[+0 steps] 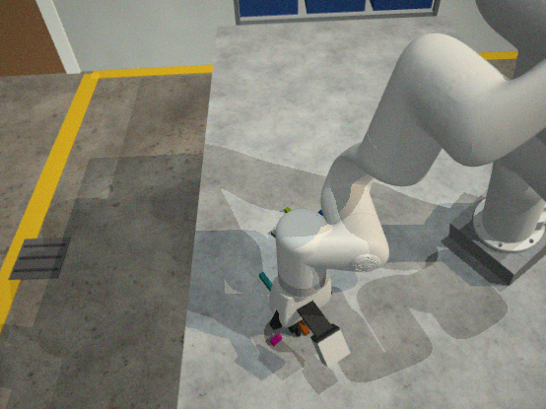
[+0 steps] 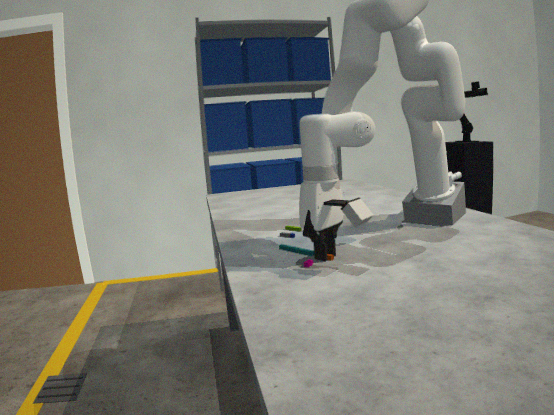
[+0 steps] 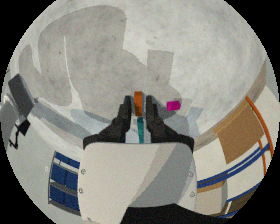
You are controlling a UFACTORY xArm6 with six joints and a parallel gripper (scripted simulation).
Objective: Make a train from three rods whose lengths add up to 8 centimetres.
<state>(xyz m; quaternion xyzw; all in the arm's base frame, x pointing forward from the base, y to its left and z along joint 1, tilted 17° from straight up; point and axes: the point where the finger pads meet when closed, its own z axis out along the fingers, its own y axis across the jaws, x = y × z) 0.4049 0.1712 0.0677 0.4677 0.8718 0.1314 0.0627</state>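
My gripper is now 20 mm above the orange rod. Also, from my hand: turquoise rod: 70 mm to the right, 50 mm ahead, 20 mm below; magenta rod: 50 mm ahead, 30 mm to the left, 20 mm below; grey rod: 200 mm to the right, 50 mm ahead, 20 mm below.
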